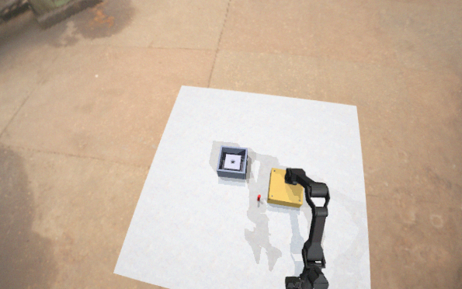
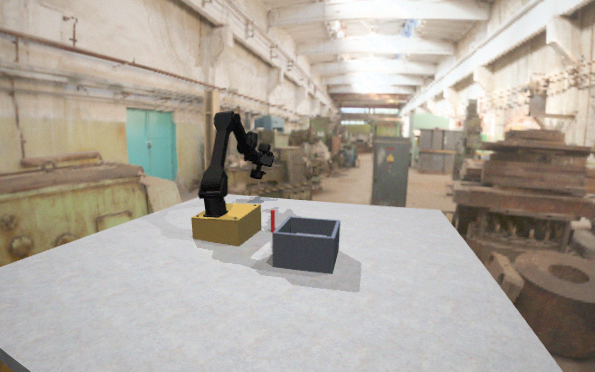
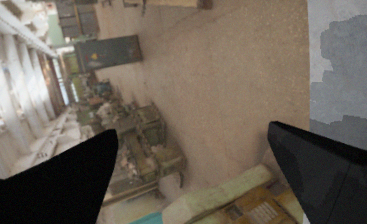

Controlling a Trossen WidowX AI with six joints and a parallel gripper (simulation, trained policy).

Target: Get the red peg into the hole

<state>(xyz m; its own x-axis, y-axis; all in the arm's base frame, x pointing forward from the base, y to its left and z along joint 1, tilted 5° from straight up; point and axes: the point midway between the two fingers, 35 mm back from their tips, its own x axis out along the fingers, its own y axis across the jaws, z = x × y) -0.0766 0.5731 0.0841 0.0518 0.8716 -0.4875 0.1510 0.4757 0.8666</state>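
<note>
My gripper tip is 240 mm short of the red peg, 470 mm to the left of it and 140 mm above it. From my gripper tip the other things lie so: plate 420 mm ahead, 640 mm to the right, 130 mm below; then grey box 420 mm ahead, 640 mm to the right, 150 mm below.
</note>
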